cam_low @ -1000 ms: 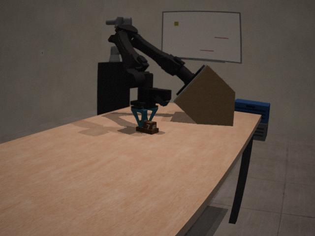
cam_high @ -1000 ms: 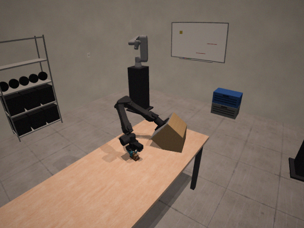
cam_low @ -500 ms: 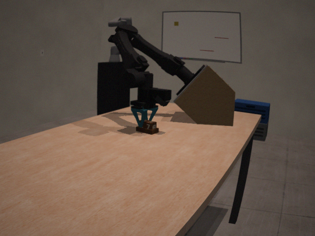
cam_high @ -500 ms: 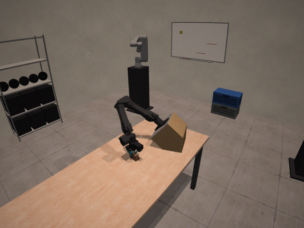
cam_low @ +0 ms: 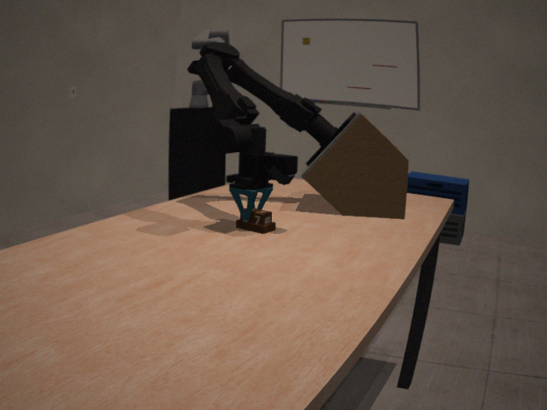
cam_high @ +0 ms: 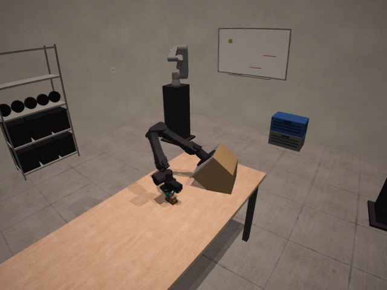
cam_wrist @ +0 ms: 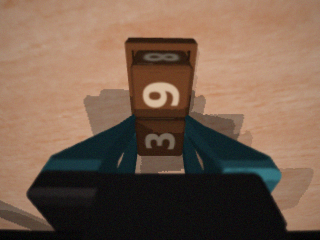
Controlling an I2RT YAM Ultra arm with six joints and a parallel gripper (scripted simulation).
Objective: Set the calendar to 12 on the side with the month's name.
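The dark brown calendar tray is 2 cm to the left of my hand and 2 cm below it. The rest, counted from my hand: cube: 1 cm ahead, 3 cm to the left.
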